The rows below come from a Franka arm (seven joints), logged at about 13 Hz.
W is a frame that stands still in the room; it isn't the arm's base.
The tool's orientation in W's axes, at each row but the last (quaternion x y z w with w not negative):
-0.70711 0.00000 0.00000 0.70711
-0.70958 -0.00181 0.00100 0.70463
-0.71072 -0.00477 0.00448 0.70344
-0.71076 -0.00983 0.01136 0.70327
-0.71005 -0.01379 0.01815 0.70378
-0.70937 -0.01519 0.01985 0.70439
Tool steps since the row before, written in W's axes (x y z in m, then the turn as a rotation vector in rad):
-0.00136 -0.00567 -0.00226 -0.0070 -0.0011 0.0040
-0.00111 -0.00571 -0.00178 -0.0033 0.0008 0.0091
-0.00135 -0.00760 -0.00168 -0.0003 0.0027 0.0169
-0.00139 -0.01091 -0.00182 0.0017 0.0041 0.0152
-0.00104 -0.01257 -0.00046 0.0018 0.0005 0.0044
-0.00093 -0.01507 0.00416 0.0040 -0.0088 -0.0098
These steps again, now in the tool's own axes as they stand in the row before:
-0.00136 0.00226 -0.00567 -0.0070 -0.0040 -0.0011
-0.00113 0.00182 -0.00569 -0.0033 -0.0091 0.0007
-0.00145 0.00176 -0.00756 -0.0003 -0.0169 0.0025
-0.00171 0.00194 -0.01084 0.0018 -0.0152 0.0039
-0.00160 0.00058 -0.01251 0.0018 -0.0044 0.0004
-0.00170 -0.00405 -0.01503 0.0036 0.0098 -0.0089

